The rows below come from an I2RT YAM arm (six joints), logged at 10 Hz.
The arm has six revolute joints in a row. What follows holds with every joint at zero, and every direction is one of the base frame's. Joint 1 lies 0.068 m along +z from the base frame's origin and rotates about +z. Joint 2 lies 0.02 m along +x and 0.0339 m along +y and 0.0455 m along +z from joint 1 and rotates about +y. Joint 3 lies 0.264 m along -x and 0.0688 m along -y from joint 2 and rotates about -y. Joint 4 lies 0.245 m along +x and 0.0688 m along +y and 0.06 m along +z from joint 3 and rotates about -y. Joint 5 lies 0.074 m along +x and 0.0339 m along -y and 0.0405 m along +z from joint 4 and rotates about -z. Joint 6 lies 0.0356 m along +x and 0.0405 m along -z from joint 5 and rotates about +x. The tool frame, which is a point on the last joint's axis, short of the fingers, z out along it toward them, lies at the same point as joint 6; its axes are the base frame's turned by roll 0, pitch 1.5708 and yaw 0 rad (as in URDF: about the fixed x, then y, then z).
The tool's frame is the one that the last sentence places.
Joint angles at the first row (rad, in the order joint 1, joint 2, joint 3, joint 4, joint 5, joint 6):
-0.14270, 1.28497, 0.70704, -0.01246, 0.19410, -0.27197
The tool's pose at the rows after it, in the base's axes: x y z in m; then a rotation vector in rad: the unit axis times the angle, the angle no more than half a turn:
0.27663 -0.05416 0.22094 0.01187 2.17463 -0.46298
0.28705 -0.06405 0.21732 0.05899 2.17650 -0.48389
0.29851 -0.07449 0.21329 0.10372 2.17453 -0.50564
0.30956 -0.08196 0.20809 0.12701 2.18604 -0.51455
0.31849 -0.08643 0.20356 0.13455 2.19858 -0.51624
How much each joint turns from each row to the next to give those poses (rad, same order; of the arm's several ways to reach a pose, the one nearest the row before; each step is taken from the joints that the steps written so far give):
-0.02577, 0.03532, 0.01414, 0.03125, 0.00408, 0.00712
-0.02584, 0.05856, 0.02880, 0.02895, 0.01178, 0.01114
-0.02476, 0.06316, 0.03321, 0.03221, 0.01202, 0.00951
-0.01482, 0.06063, 0.03555, 0.01355, 0.00424, 0.00529
-0.00694, 0.04728, 0.02975, 0.00522, -0.00036, 0.00121

